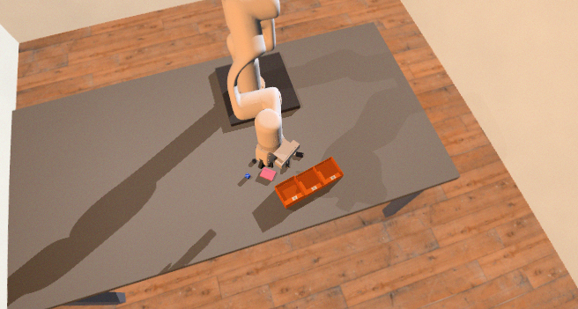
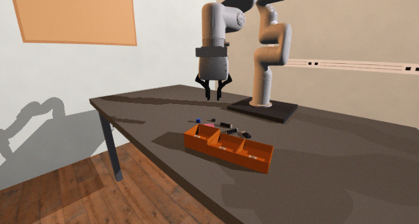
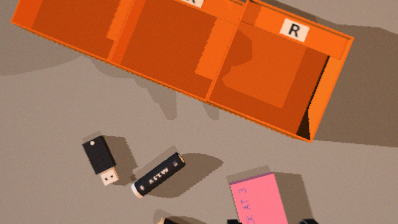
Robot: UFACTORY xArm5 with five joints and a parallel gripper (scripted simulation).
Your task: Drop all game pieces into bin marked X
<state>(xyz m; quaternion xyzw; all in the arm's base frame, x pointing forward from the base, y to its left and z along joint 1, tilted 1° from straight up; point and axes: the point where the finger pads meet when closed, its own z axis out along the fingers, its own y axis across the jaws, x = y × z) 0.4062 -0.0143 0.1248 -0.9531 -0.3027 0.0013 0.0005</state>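
My gripper is now 20 mm past the blue die, 100 mm to the left of it and 140 mm above it. Round my hand: small black round piece: 70 mm behind, 60 mm to the right, 140 mm below; then flat pink piece: 20 mm to the right, 140 mm below; then black cylinder: 60 mm behind, 20 mm to the left, 140 mm below.
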